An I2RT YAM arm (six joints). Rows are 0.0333 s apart.
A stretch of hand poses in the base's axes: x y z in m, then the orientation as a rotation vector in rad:
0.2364 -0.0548 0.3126 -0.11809 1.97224 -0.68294
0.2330 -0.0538 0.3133 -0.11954 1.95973 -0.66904
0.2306 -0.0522 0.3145 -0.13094 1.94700 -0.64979
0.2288 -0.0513 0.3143 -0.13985 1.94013 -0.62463
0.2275 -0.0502 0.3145 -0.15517 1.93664 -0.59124
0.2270 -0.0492 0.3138 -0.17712 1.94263 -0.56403
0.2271 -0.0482 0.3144 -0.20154 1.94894 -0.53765
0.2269 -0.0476 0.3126 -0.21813 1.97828 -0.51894
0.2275 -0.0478 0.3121 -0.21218 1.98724 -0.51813
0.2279 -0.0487 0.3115 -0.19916 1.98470 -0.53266
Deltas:
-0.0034 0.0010 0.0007 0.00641 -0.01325 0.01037
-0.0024 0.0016 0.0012 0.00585 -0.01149 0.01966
-0.0018 0.0009 -0.0002 0.01214 -0.00721 0.01966
-0.0013 0.0011 0.0002 0.01565 -0.00306 0.02724
-0.0005 0.0010 -0.0007 0.01002 0.00855 0.02660
0.0001 0.0010 0.0006 0.00835 0.00987 0.02768
-0.0002 0.0006 -0.0018 0.00953 0.03078 0.01369
0.0006 -0.0002 -0.0005 0.00425 0.00712 -0.00553
0.0004 -0.0009 -0.0006 -0.00488 -0.00451 -0.01495

